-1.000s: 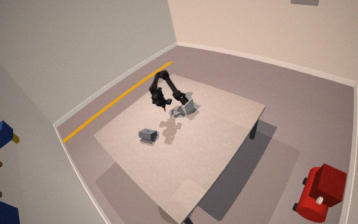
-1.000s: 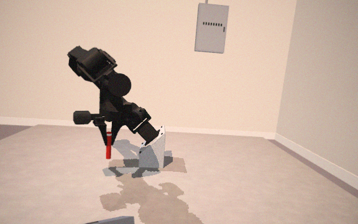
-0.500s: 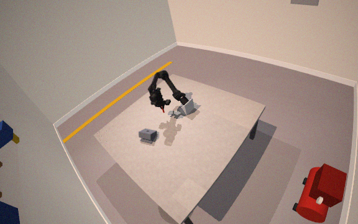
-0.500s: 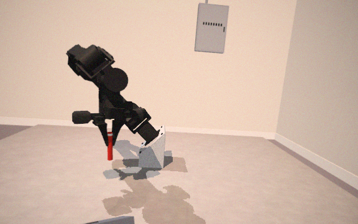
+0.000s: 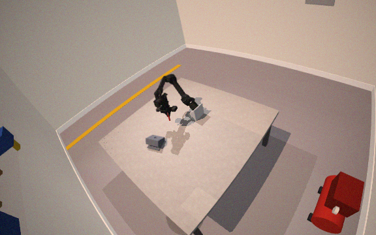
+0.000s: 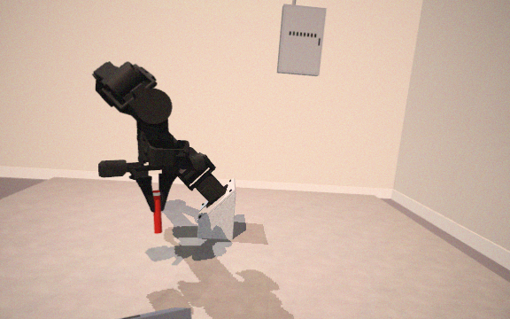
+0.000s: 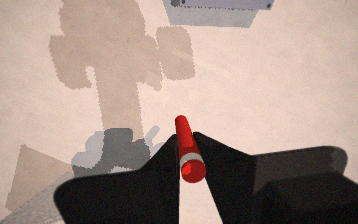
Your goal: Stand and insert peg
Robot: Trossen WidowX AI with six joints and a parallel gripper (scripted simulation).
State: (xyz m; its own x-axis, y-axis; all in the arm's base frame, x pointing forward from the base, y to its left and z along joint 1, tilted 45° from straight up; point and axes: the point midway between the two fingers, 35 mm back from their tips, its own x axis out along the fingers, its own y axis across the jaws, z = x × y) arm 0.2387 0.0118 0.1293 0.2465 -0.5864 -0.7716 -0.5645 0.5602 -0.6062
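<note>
Now: gripper tip 220 mm short of the grey sloped panel, 50 mm to the right of it and 90 mm above it. From my gripper tip the other things lie so: red peg (20 mm above).
</note>
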